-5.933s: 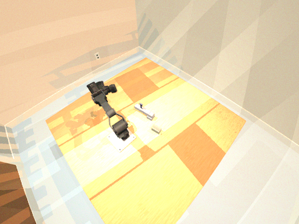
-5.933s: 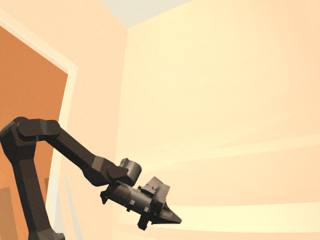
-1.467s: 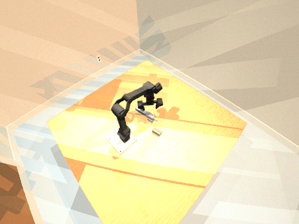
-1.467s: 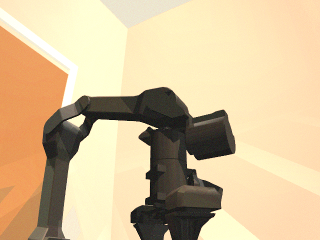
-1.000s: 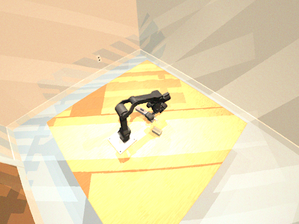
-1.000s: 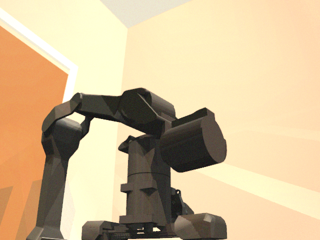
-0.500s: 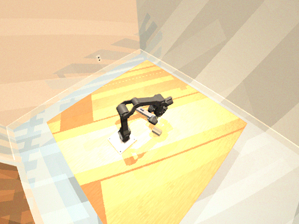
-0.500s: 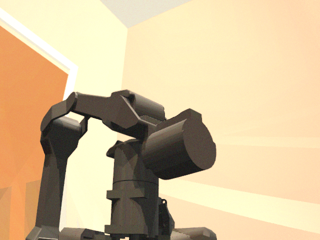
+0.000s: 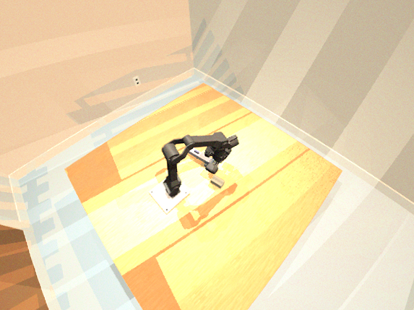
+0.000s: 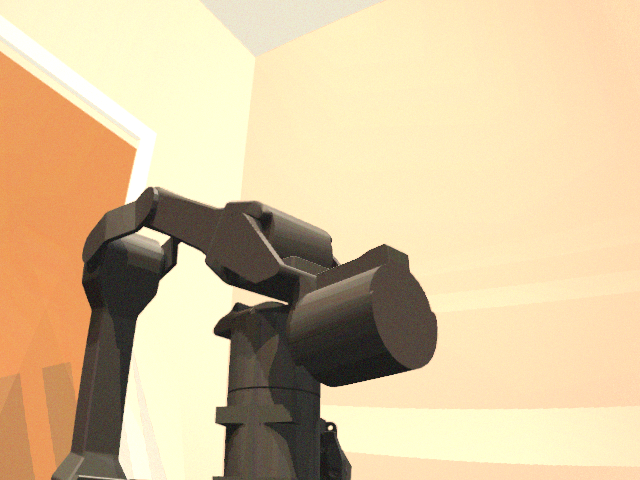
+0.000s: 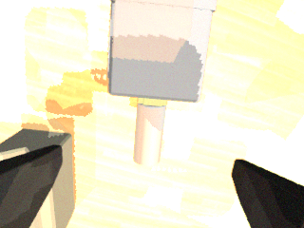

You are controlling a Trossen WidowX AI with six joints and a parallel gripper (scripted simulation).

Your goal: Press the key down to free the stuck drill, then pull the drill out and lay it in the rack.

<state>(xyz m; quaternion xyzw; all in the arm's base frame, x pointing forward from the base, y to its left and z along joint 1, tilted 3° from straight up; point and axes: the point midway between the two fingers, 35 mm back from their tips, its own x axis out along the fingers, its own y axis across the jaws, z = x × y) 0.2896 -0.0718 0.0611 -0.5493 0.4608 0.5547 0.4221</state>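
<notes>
Right now the drill is 60 mm to the left of my gripper tip and 10 mm behind it. From my gripper tip the other things lie so: key: 150 mm to the left, 40 mm behind; then grey block: 60 mm to the right, 60 mm behind, 30 mm below.
</notes>
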